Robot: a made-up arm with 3 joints. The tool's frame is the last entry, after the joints.
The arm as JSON. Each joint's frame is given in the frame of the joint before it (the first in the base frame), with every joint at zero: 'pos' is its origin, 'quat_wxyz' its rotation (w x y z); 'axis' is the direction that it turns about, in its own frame. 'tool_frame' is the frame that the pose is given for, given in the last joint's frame.
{
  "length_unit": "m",
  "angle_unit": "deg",
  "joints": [
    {
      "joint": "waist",
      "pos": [
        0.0,
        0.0,
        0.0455
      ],
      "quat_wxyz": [
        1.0,
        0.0,
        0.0,
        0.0
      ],
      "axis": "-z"
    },
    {
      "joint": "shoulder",
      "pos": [
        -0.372,
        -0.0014,
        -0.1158
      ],
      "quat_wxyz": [
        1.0,
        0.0,
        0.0,
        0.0
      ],
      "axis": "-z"
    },
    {
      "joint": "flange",
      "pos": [
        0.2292,
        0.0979,
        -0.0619
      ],
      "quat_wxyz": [
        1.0,
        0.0,
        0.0,
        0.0
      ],
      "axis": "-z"
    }
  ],
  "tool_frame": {
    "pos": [
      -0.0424,
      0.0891,
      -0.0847
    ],
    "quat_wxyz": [
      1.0,
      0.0,
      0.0,
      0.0
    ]
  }
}
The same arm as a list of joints. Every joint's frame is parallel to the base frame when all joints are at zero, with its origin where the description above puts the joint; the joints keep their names.
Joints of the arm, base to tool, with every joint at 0 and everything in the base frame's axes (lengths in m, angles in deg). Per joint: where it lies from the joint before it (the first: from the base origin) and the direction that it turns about. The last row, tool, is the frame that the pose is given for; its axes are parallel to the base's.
waist: offset 0 0 0.0455 axis -z
shoulder: offset -0.372 -0.0014 -0.1158 axis -z
flange: offset 0.2292 0.0979 -0.0619 axis -z
tool: offset -0.0424 0.0891 -0.0847

